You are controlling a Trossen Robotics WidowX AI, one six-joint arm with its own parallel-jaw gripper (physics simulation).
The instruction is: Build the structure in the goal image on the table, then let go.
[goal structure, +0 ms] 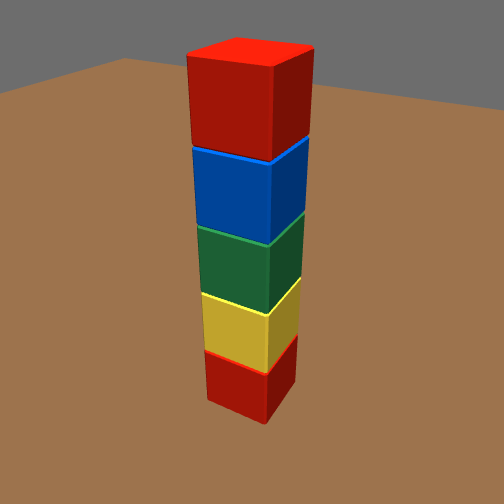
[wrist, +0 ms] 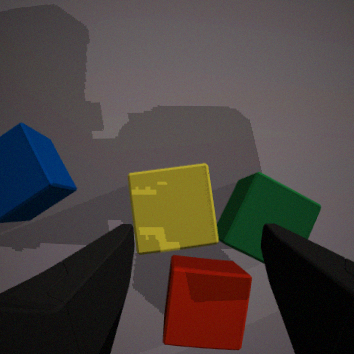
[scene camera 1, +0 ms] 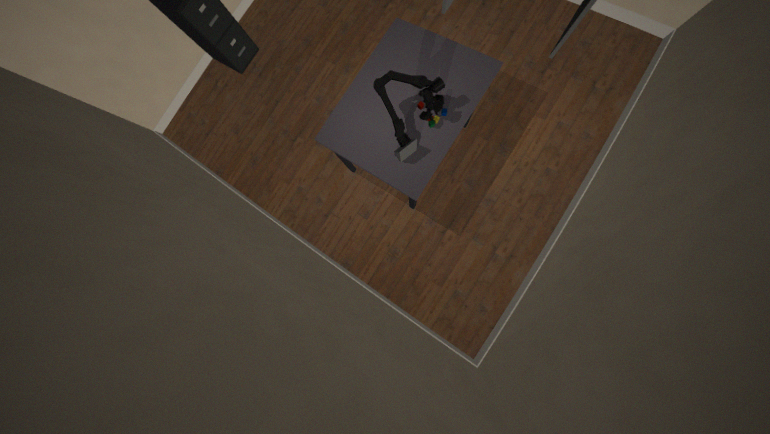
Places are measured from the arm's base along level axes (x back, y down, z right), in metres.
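Pixels of known places: gripper, fingertip midpoint: (wrist: 197,235) (scene camera 1: 434,117); arm's base, origin of the base link: (scene camera 1: 405,144).
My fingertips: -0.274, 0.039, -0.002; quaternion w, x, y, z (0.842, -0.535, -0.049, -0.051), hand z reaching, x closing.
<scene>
For each thing: its top centre in the pictures, then the offset to it from my fingertips, as dx, dy, dz. Level surfaces: height alone.
- yellow cube, middle of its top: (wrist: 172,208) (scene camera 1: 436,118) -0.010, +0.009, +0.008
- red cube, middle of its top: (wrist: 207,311) +0.009, +0.009, -0.031
- green cube, middle of its top: (wrist: 275,223) (scene camera 1: 431,122) +0.032, +0.009, +0.008
- blue cube, middle of its top: (wrist: 5,171) (scene camera 1: 444,110) -0.084, +0.009, +0.013
- red piece, middle of its top: (scene camera 1: 420,103) -0.017, +0.009, -0.143
- grey table, its level: dy +0.042
A yellow cube (scene camera 1: 436,119) (wrist: 172,207) lies ahead of and between the fingertips in the wrist view. A red cube (wrist: 207,305) sits just below it there, between the fingers in the picture. A green cube (scene camera 1: 431,124) (wrist: 280,212) is right of the yellow one, partly behind the right fingertip. A blue cube (scene camera 1: 444,112) (wrist: 30,175) lies apart at the left of the wrist view. Another red piece (scene camera 1: 420,105) lies apart beside the gripper in the scene view. My gripper (scene camera 1: 432,114) (wrist: 197,235) is open and empty above the cubes.
The grey table (scene camera 1: 366,124) bears the arm and the cubes. The arm's base end stands by a pale grey panel (scene camera 1: 408,150). A second arm-like dark link (scene camera 1: 389,102) bends across the table. A dark cabinet (scene camera 1: 229,43) stands on the floor beyond the table.
</scene>
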